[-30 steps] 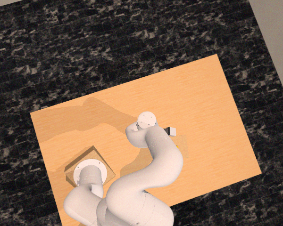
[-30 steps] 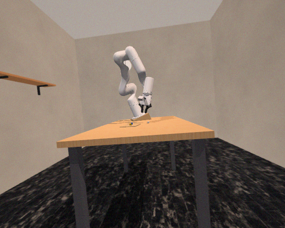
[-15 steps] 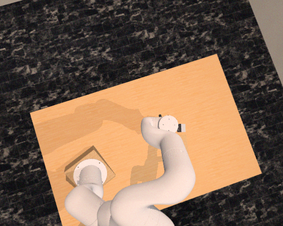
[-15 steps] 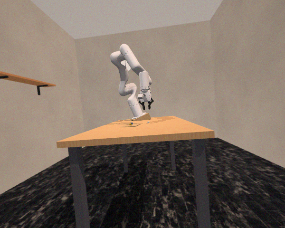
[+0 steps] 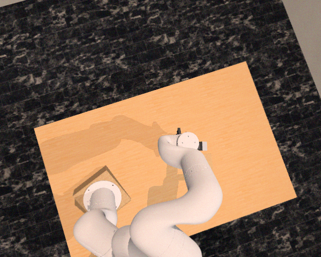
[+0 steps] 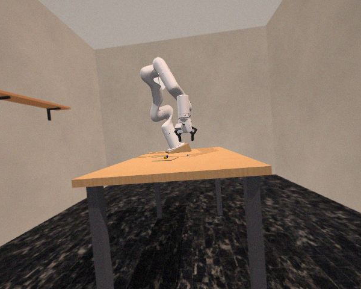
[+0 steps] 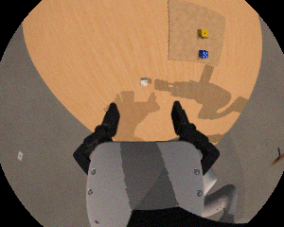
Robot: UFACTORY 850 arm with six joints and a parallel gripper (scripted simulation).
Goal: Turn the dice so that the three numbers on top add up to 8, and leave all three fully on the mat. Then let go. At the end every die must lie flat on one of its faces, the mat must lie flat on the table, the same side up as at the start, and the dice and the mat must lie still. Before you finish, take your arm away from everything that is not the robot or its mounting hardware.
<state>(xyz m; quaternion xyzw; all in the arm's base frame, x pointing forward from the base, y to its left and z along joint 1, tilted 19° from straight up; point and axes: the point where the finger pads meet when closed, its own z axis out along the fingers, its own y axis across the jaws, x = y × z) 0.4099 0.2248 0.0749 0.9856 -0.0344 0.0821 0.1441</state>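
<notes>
Right now my hand is 1 cm past the white die and 11 cm above it. The rest, counted from my hand: tan mat (11 cm ahead, 13 cm to the right, 11 cm below); blue die (6 cm ahead, 14 cm to the right, 10 cm below); yellow die (11 cm ahead, 13 cm to the right, 10 cm below).
</notes>
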